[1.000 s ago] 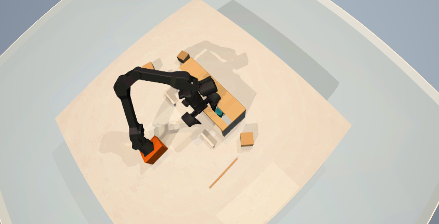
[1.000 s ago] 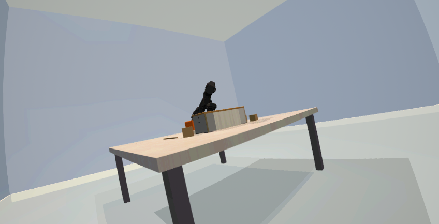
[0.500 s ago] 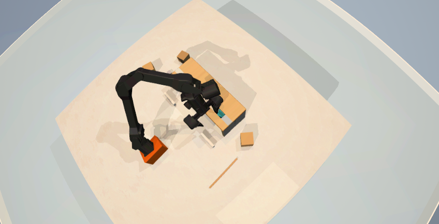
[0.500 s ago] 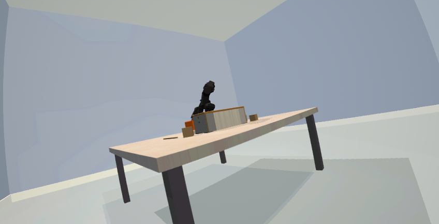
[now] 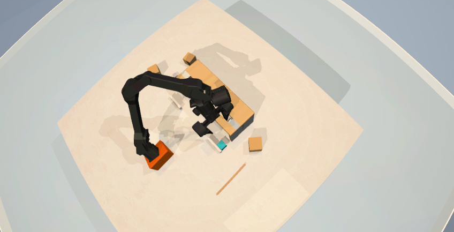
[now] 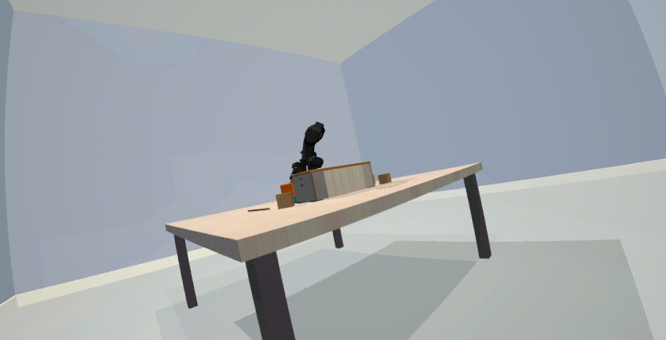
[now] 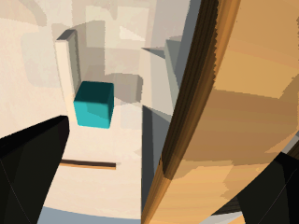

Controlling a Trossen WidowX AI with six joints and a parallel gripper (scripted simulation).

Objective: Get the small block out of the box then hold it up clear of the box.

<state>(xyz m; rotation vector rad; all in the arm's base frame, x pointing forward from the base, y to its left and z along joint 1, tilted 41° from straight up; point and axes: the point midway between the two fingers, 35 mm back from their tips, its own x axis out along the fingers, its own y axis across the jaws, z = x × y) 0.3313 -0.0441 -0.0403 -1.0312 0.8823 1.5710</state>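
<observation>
Right now the teal block is 7 cm below my gripper tip, 5 cm to the right of it and 2 cm behind it. The rest, counted from my gripper tip: thin wooden stick (22 cm to the right, 10 cm behind, 9 cm below); long wooden box (12 cm to the left, 3 cm below, 2 cm ahead).
</observation>
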